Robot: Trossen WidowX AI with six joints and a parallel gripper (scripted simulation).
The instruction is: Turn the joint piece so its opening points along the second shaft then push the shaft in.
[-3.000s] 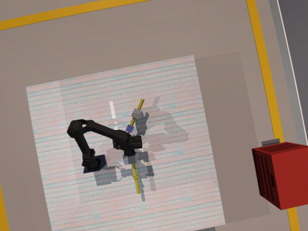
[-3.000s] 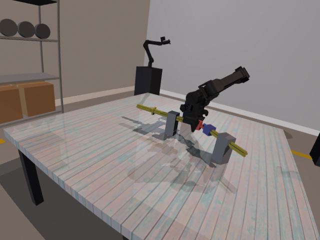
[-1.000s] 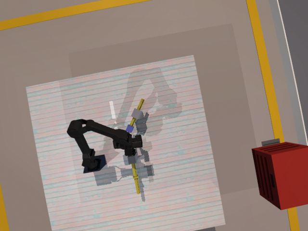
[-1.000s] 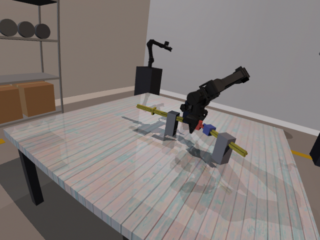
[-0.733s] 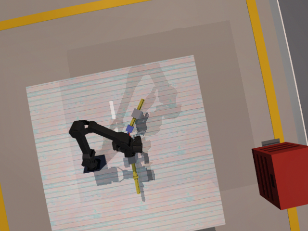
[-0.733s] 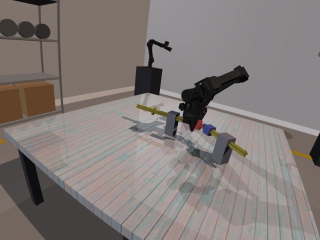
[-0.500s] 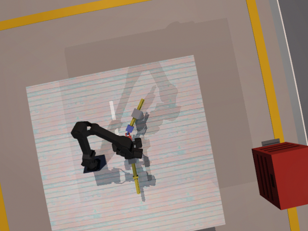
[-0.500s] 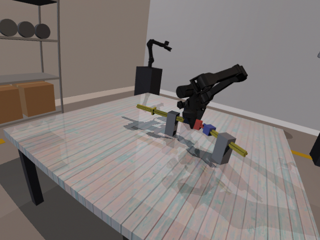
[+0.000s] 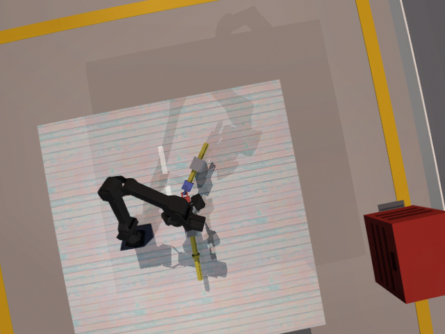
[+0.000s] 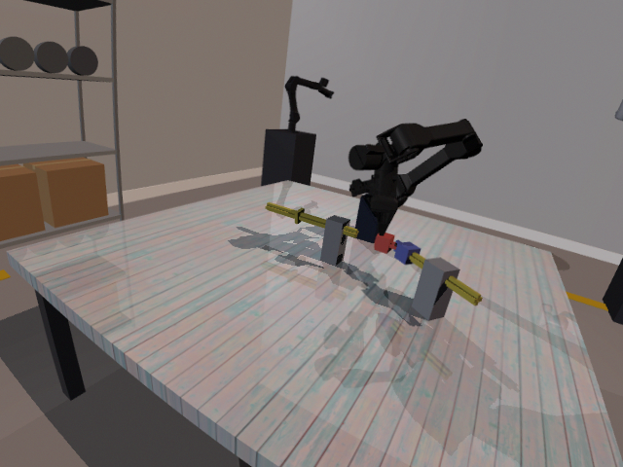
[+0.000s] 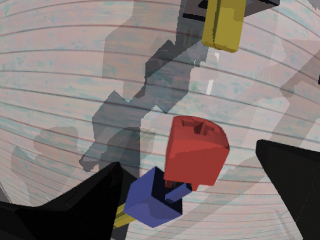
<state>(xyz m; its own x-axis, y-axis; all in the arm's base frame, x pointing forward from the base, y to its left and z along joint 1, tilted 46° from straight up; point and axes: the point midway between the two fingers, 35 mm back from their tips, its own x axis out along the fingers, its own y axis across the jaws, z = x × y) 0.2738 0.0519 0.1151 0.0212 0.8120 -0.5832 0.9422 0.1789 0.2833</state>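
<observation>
My gripper tip is 10 mm past the red joint piece, 20 mm to the right of it and 30 mm above it.
</observation>
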